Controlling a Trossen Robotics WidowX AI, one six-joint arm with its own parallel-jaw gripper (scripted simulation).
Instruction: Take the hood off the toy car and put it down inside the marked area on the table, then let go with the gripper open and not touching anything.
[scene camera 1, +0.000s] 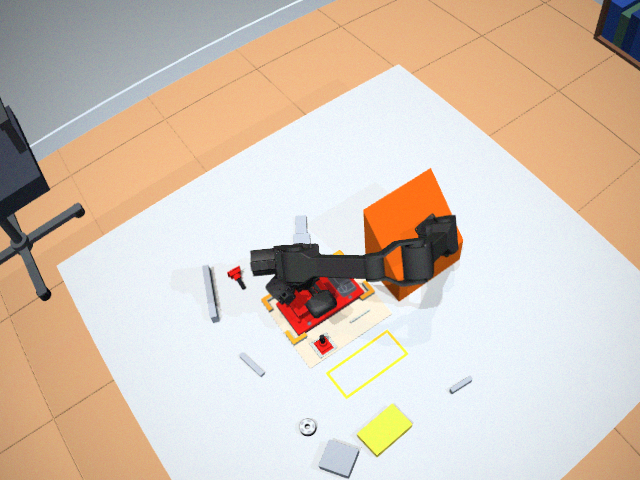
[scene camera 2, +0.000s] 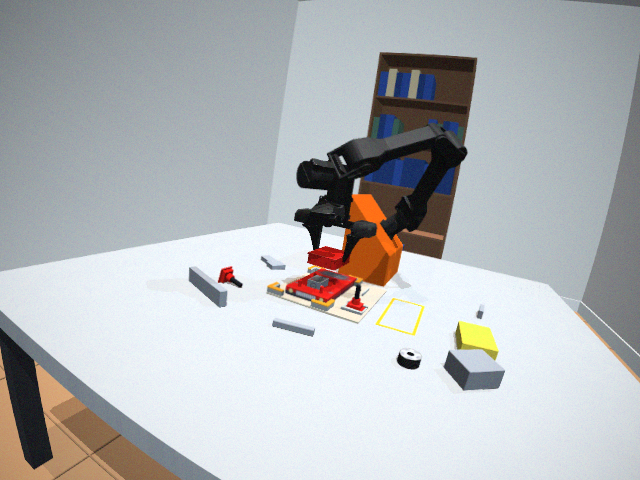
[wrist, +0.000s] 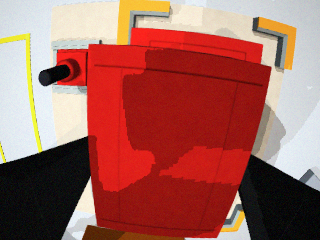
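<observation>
The gripper (scene camera 2: 329, 258), visible also in scene camera 1 (scene camera 1: 308, 297) and in the wrist view (wrist: 168, 153), holds a hood (wrist: 170, 131). A car body appears in scene camera 1 (scene camera 1: 346, 291), in scene camera 2 (scene camera 2: 339, 284) and in the wrist view (wrist: 239, 49). A yellow block (scene camera 2: 469, 336) is present; in the wrist view it is out of frame.
</observation>
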